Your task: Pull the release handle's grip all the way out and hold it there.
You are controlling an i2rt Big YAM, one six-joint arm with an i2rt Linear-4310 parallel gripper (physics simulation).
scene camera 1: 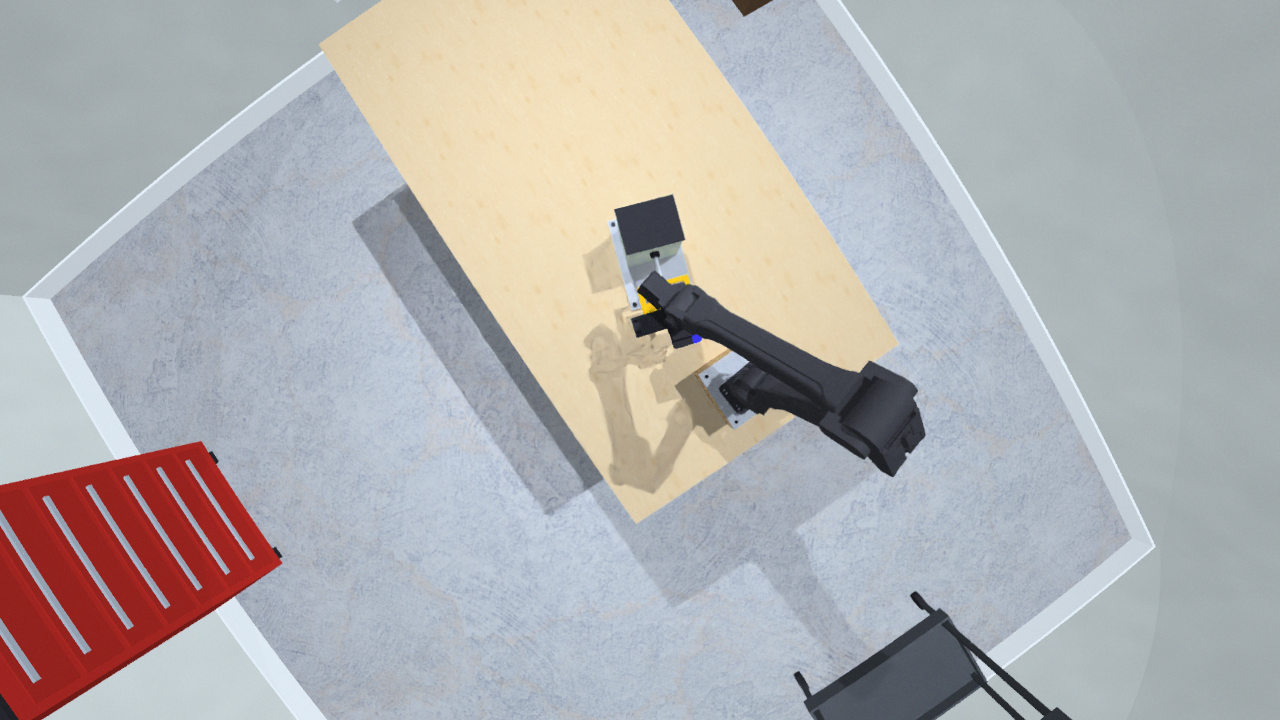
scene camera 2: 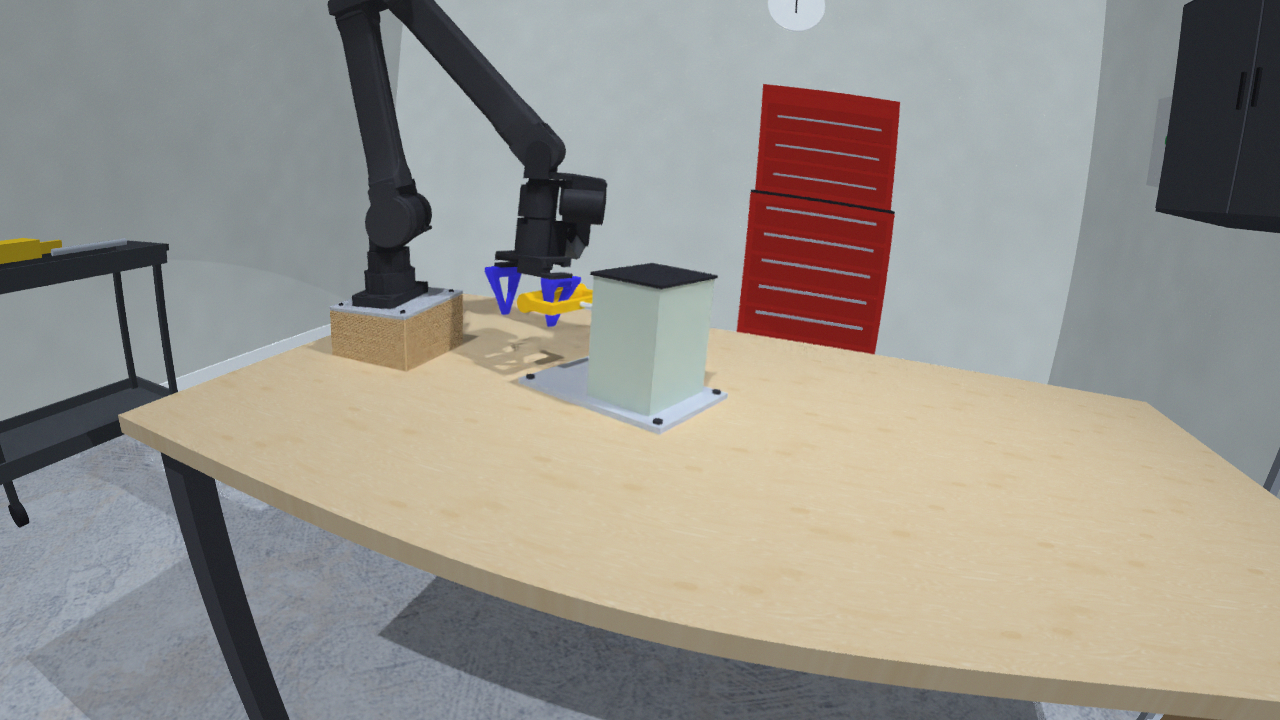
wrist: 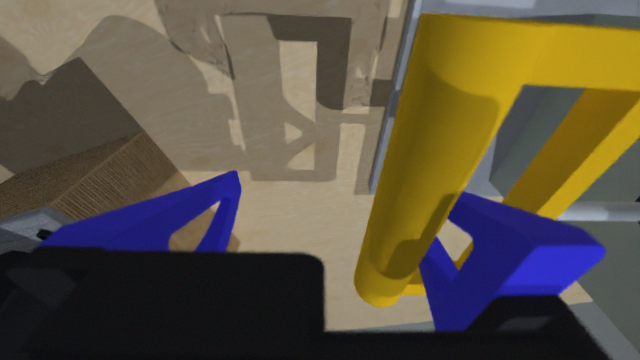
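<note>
The release handle's yellow grip (scene camera 1: 682, 281) (scene camera 2: 537, 303) (wrist: 425, 165) is a loop with a round outer bar. It stands out from the pale green box (scene camera 2: 626, 340) with the black lid (scene camera 1: 648, 223), and a light rod (scene camera 1: 658, 265) (scene camera 2: 585, 304) (wrist: 600, 211) shows between grip and box. My gripper (scene camera 2: 529, 317) (wrist: 320, 180) is open and points down. In the wrist view its right blue finger reaches into the loop, on the box side of the outer bar, close against or touching it. The left finger stands outside, well apart from the bar. The arm hides part of the grip from above.
The box stands on a grey base plate (scene camera 2: 684, 411) bolted to the wooden table (scene camera 1: 537, 134) (scene camera 2: 850, 519). The arm's wooden mounting block (scene camera 2: 366, 340) (wrist: 115, 175) is close to the open finger's side. A red tool cabinet (scene camera 1: 134, 555) (scene camera 2: 819, 232) stands away from the table.
</note>
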